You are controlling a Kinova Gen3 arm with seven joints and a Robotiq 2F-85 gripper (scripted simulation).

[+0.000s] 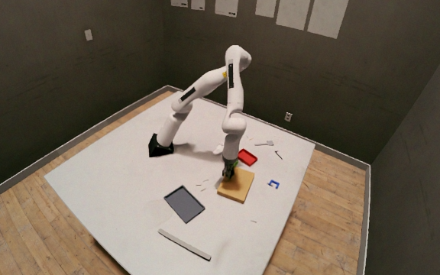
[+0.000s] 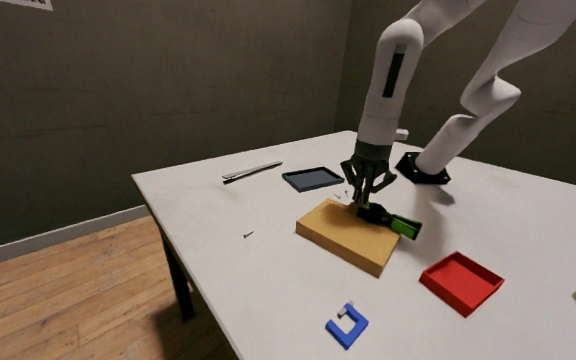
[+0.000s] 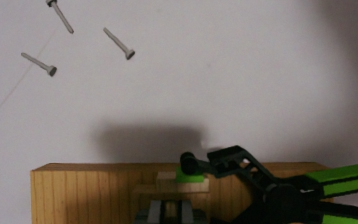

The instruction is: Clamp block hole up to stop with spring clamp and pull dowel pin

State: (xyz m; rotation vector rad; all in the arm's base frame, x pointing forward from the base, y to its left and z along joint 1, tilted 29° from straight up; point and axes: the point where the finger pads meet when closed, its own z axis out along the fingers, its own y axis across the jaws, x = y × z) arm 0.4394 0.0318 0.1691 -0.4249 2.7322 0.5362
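Now: hand 20 mm above the dowel pin. From my hand the other things lie so: grey tray: 50 mm behind, 260 mm to the right, 70 mm below; red tray: 40 mm behind, 220 mm to the left, 70 mm below; small wooden block: 40 mm below.
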